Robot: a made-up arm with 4 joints.
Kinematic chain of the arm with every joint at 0, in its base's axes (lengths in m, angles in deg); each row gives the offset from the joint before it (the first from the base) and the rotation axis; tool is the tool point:
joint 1: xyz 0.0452 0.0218 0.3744 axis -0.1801 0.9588 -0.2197
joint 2: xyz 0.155 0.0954 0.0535 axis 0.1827 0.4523 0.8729
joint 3: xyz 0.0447 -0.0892 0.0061 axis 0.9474 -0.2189 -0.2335
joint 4: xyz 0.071 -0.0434 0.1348 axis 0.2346 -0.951 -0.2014
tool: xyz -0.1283 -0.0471 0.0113
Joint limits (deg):
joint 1: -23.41..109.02
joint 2: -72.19..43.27
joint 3: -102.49..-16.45
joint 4: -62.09..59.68
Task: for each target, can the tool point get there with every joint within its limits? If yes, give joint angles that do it. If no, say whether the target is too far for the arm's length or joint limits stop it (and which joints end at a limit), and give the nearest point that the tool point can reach.
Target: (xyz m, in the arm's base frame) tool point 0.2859 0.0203 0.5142
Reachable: yes | joints 35.29 -15.47 -27.79 -4.60
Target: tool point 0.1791 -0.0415 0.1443
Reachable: yes | joints 90.81 27.39 -66.19 43.80
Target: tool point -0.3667 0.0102 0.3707
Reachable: no: joint limits stop it (at a limit: joint 1, joint 2, joint 3) | nearest point -0.0578 0.1115 0.5410 | short by 0.367 m
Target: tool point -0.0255 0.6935 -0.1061
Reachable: no: too far | nearest point 0.0816 0.2076 0.0773 | short by 0.530 m
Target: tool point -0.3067 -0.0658 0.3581
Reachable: no: joint limits stop it (at a limit: joint 1, joint 3) | nearest point -0.0376 0.0886 0.5254 | short by 0.352 m
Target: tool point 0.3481 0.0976 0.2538
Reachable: yes | joints 71.60 -28.59 -66.60 -22.48
